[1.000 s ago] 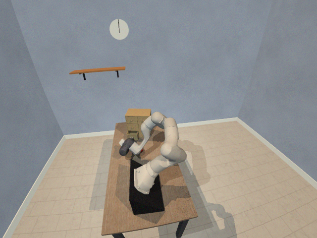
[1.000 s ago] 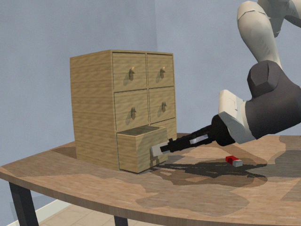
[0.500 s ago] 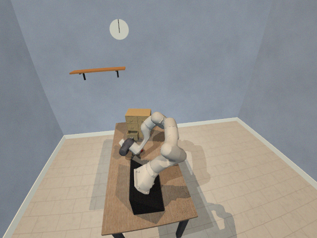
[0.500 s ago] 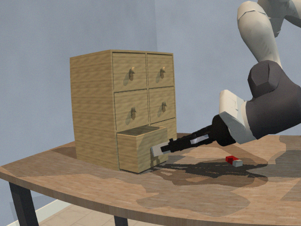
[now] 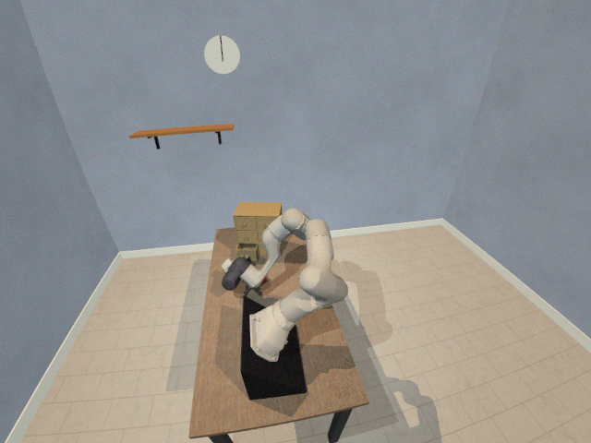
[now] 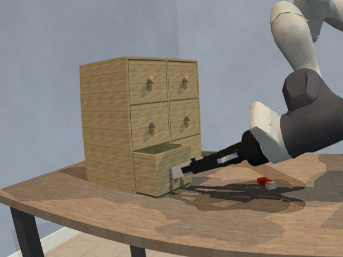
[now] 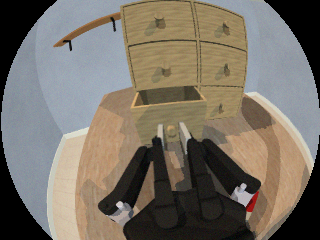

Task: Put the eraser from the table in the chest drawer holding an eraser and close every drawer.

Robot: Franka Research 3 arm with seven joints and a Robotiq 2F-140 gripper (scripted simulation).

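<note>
The blue eraser is 90 mm ahead of my hand, 50 mm to the right of it and 50 mm below it.
</note>
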